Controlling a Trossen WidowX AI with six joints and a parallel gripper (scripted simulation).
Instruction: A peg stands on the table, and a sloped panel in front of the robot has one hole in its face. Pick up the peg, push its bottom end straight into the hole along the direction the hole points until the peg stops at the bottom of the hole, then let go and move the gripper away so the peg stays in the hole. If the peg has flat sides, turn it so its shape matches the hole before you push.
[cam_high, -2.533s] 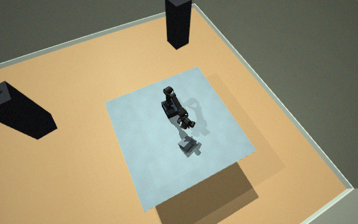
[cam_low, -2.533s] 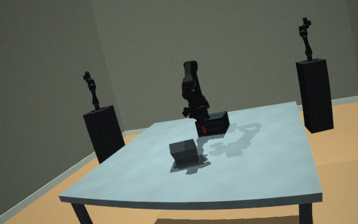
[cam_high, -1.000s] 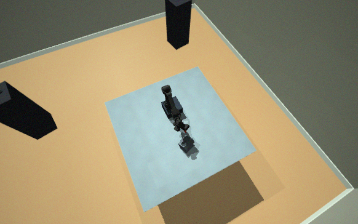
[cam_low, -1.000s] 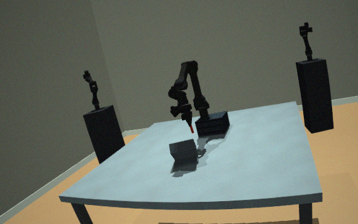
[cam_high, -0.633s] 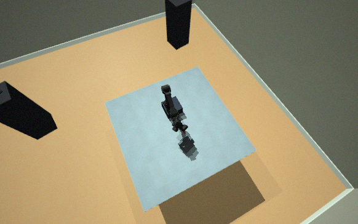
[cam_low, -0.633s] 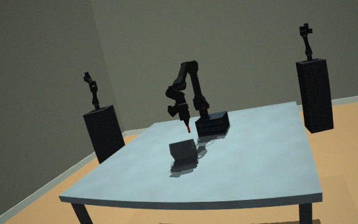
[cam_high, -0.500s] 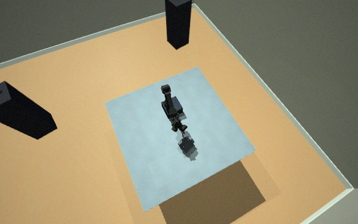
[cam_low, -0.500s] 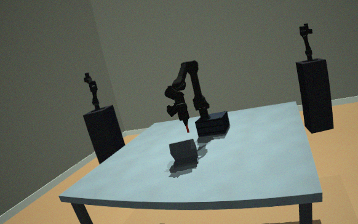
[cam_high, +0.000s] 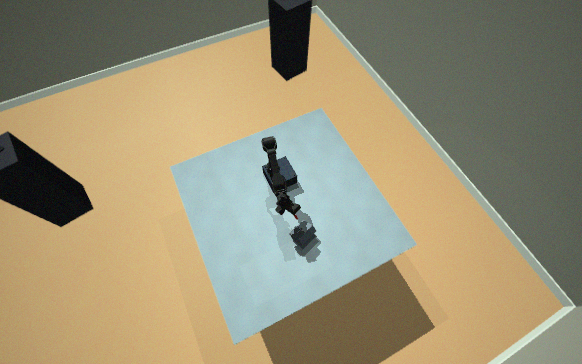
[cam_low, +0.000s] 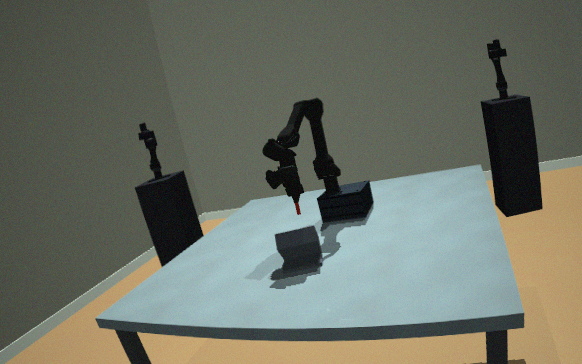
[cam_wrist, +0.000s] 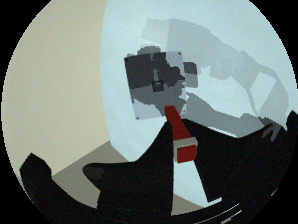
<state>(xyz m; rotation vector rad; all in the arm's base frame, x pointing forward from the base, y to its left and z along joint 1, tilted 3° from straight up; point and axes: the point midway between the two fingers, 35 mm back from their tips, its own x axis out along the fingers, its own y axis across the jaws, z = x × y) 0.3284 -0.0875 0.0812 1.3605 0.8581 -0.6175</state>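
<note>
Now: the grey sloped panel block 100 mm ahead of my gripper tip and 110 mm below it. Round my gripper tip: red peg: 10 mm behind, 10 mm above.
</note>
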